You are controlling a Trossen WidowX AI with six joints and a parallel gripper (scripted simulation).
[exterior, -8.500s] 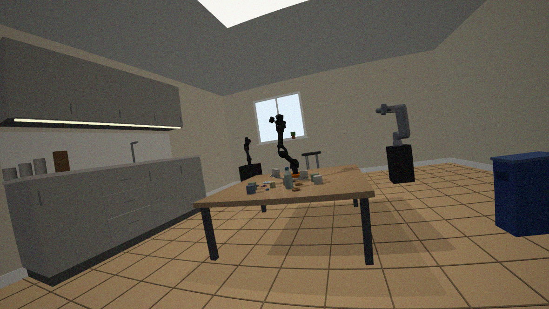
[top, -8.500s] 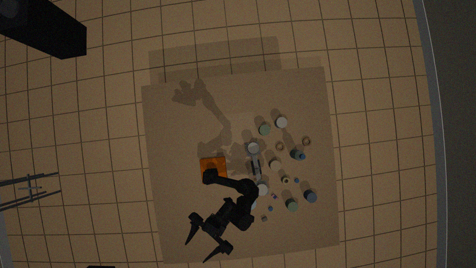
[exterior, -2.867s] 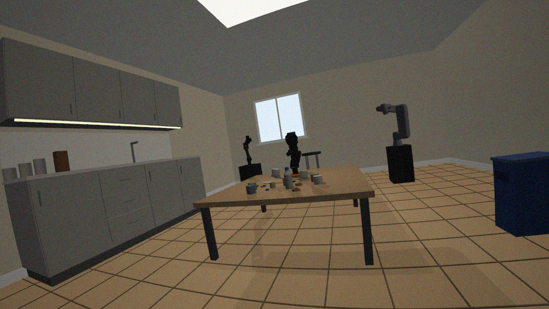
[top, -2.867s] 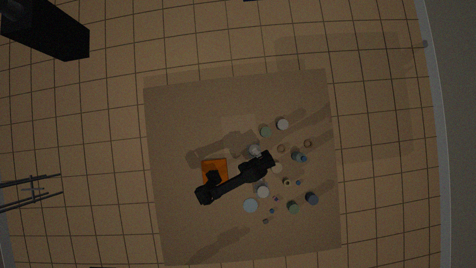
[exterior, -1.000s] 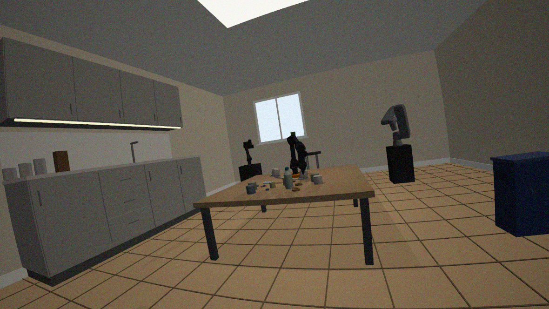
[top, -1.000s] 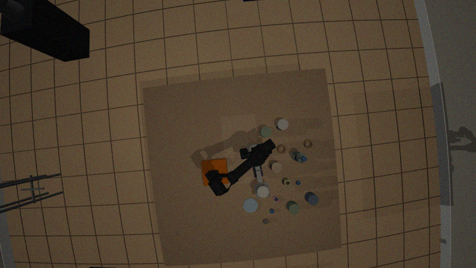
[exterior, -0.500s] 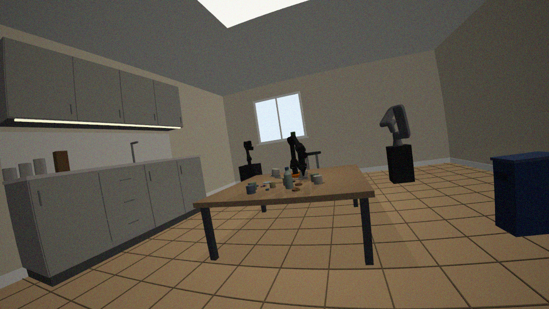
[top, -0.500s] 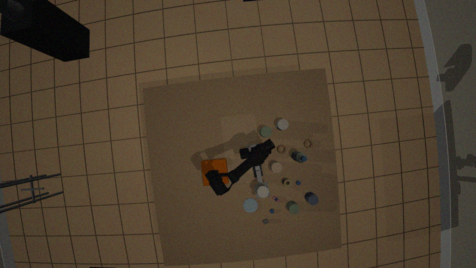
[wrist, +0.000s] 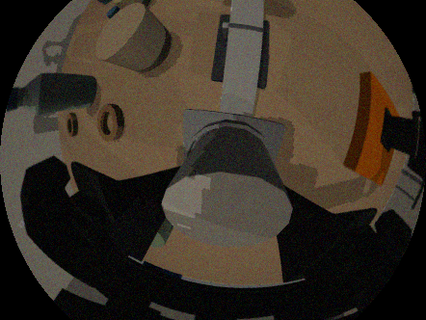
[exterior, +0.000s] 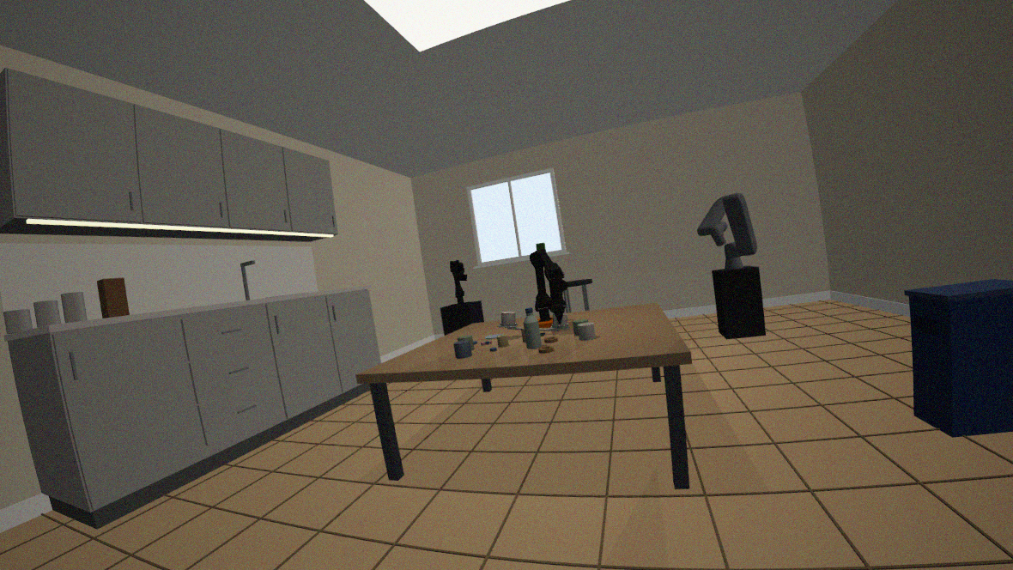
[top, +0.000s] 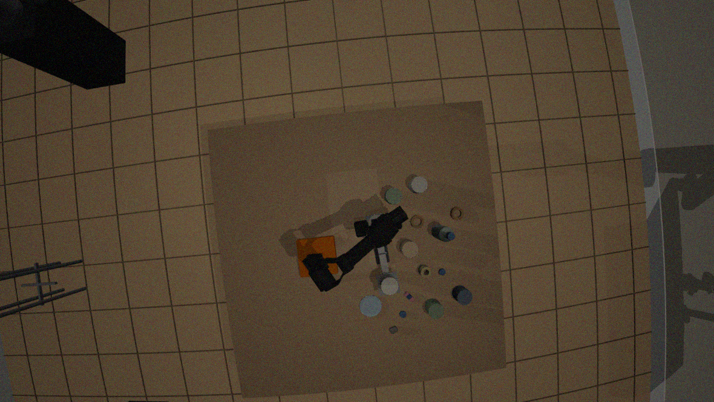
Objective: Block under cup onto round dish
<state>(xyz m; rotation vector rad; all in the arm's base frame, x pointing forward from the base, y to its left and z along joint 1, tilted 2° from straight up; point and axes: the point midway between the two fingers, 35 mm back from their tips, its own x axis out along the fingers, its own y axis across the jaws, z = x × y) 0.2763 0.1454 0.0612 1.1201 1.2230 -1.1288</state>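
My gripper tip is now 10 mm above the grey block. Also, from my gripper tip: grey balance: 20 mm ahead, 130 mm to the right, 10 mm below; round light-blue dish: 50 mm behind, 380 mm to the right, 50 mm below; tan cylinder: 120 mm ahead, 130 mm to the right, 10 mm below.
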